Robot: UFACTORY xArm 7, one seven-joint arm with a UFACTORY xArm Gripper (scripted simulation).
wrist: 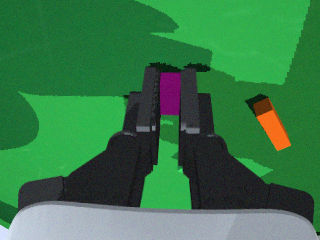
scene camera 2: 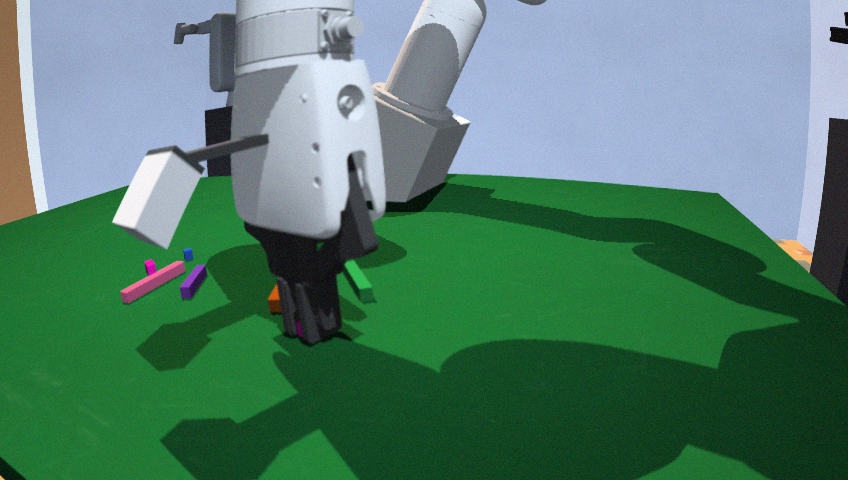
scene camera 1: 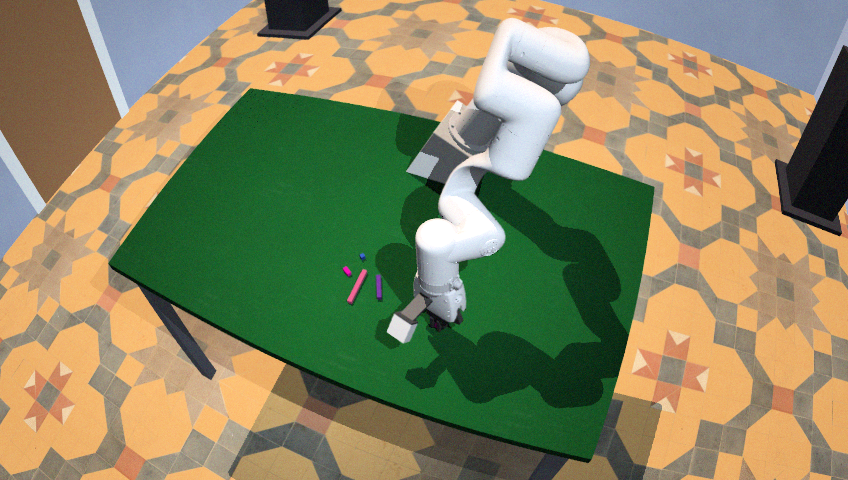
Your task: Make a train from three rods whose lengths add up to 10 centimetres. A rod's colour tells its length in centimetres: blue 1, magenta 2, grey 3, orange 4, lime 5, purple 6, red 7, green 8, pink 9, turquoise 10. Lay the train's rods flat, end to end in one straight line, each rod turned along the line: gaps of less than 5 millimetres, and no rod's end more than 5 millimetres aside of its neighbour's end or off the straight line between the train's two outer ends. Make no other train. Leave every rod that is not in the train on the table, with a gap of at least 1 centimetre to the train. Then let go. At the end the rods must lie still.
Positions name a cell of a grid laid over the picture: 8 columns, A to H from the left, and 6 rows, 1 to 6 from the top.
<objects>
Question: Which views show my gripper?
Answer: The wrist view, scene camera 2 and scene camera 1: all of them.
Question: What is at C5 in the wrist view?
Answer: My gripper.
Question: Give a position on a magenta rod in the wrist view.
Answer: E3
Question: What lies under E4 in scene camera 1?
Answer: My gripper.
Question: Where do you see a pink rod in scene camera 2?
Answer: B4
</objects>
